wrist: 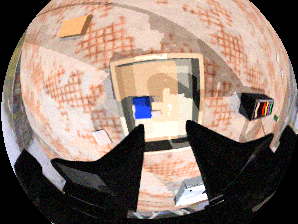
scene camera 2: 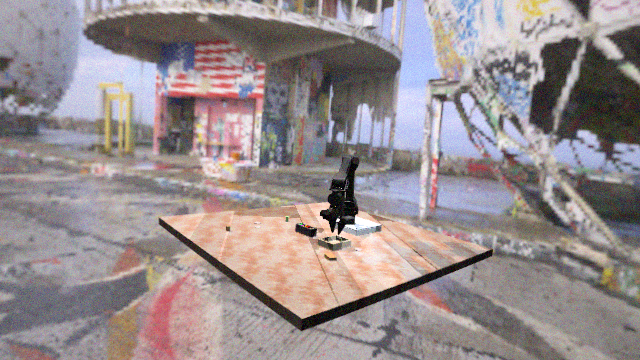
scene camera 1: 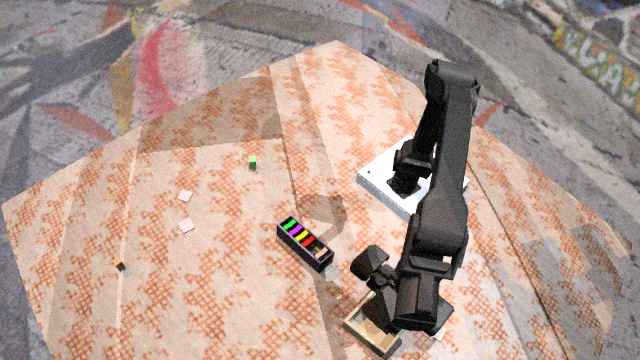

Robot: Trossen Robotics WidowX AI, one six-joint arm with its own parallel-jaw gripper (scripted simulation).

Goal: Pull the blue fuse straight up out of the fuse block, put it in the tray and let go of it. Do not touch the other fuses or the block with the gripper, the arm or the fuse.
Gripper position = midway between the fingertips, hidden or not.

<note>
In view: my gripper (scene camera 1: 389, 308) and a tray (scene camera 1: 357, 324).
My gripper also shows in the wrist view (wrist: 165, 126). The tray is seen too in the wrist view (wrist: 178, 78).
</note>
